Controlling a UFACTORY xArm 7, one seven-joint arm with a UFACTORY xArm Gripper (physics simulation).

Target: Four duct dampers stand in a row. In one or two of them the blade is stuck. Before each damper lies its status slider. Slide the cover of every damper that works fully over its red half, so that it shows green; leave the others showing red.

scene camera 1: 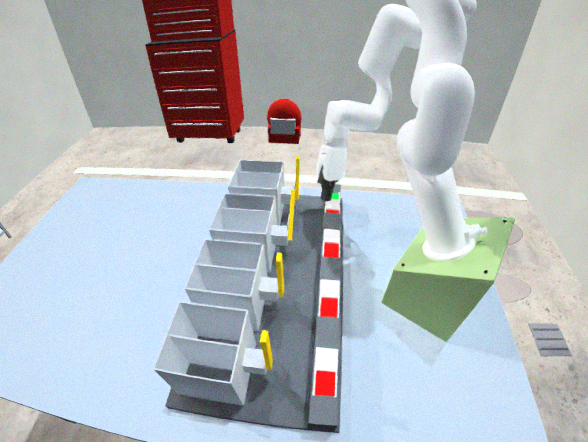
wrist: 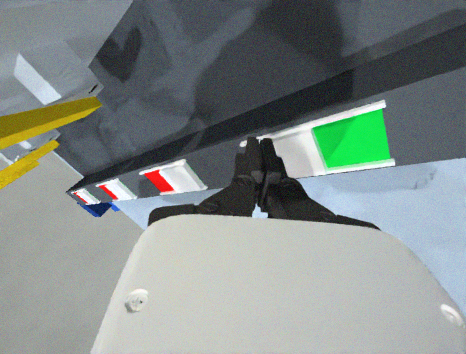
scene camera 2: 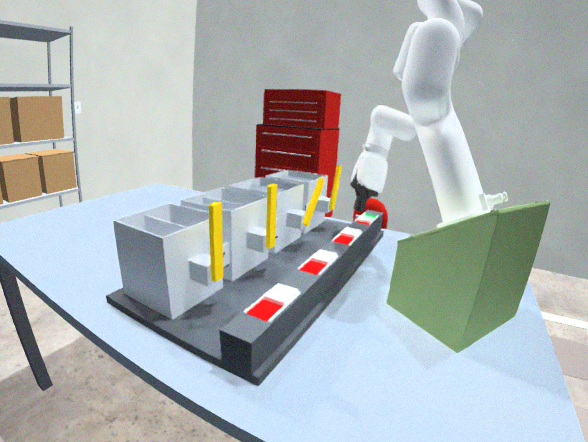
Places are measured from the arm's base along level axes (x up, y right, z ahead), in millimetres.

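Pixels of known places: gripper, fingertip midpoint: (scene camera 1: 325,200) (wrist: 255,155) (scene camera 2: 358,210); arm's base, origin of the base link: (scene camera 1: 448,246) (scene camera 2: 467,222).
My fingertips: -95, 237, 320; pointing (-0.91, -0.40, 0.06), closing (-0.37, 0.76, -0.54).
Observation:
For each thing: its top centre in the pictures, then the offset to it from my fingertips, as dx, dy, dz. "spot": a spot on its surface instead. Level surfaces: height alone.
- nearest, surface spot: (scene camera 2: 145,265) spot: +3, -617, +167
- farthest, surface spot: (scene camera 1: 257,175) spot: +51, +28, +228
- third lever, surface spot: (scene camera 2: 313,201) spot: +39, -137, +83
- second slider, surface spot: (scene camera 2: 314,266) (scene camera 1: 328,305) spot: -29, -363, -46
- third slider, surface spot: (wrist: 159,181) (scene camera 2: 343,240) (scene camera 1: 331,251) spot: -29, -189, -36
- far slider, surface spot: (wrist: 352,140) (scene camera 1: 332,196) spot: -29, +58, -20
- raised dark rail, surface spot: (scene camera 2: 295,305) spot: -37, -500, -83
- dark base plate, its level: dx -91
Four grey duct dampers, from the nearest (scene camera 1: 240,377) (scene camera 2: 145,265) to the farthest (scene camera 1: 257,175), stand in a row with yellow levers. The two near levers (scene camera 1: 266,350) (scene camera 2: 216,241) look upright in scene camera 2; the third lever (scene camera 2: 313,201) leans clearly, the farthest (scene camera 2: 336,188) slightly. The near slider (scene camera 1: 325,383) (scene camera 2: 265,310), second slider (scene camera 1: 329,306) (scene camera 2: 314,266) and third slider (scene camera 1: 331,249) (scene camera 2: 344,239) (wrist: 159,181) show red beside white covers. The far slider (scene camera 1: 335,196) (scene camera 2: 370,216) (wrist: 352,140) shows green and a red strip. My gripper (scene camera 1: 326,198) (scene camera 2: 357,209) (wrist: 255,155) is shut, empty, at its cover's red-side end, hiding the red in the wrist view.
The sliders sit on a raised dark rail (scene camera 1: 327,335) (scene camera 2: 295,305) along the dark base plate (scene camera 1: 285,400) (scene camera 2: 165,327). The green arm pedestal (scene camera 1: 425,295) (scene camera 2: 435,285) stands beside the rail. A red tool cabinet (scene camera 1: 195,90) (scene camera 2: 295,145) stands behind the table.

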